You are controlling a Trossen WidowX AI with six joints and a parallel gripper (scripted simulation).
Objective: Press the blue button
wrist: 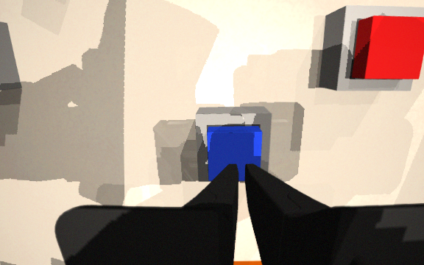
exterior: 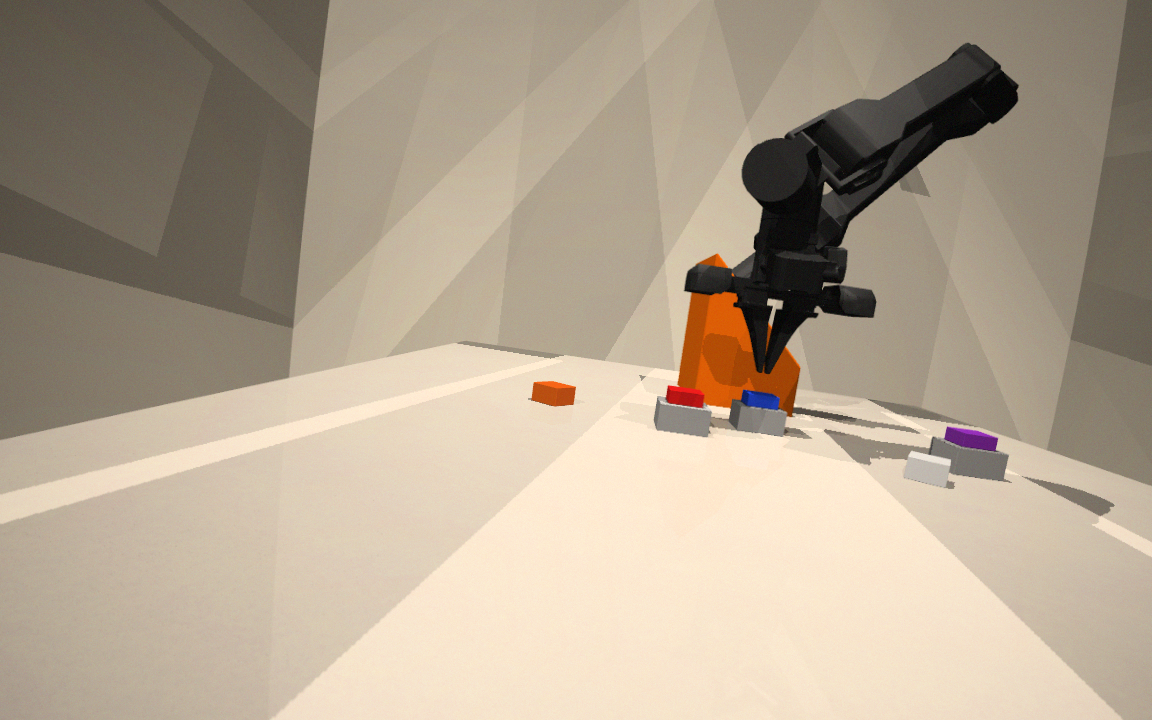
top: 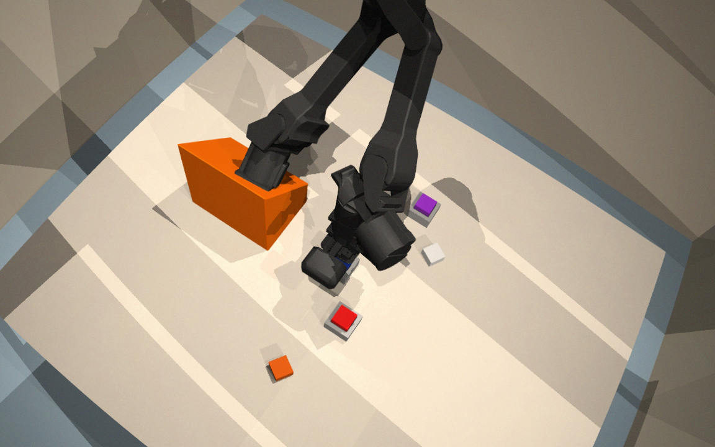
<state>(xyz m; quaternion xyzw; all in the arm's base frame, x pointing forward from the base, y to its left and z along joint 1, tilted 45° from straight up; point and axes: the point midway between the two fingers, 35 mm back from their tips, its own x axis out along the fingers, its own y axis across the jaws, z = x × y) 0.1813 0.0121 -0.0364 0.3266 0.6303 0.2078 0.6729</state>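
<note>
My gripper tip is 3 cm above the blue button. Also, from my gripper tip: purple button 18 cm to the left, 9 cm ahead, 3 cm below; then red button 9 cm to the right, 5 cm ahead, 3 cm below; then white block 14 cm ahead, 10 cm to the left, 5 cm below.
</note>
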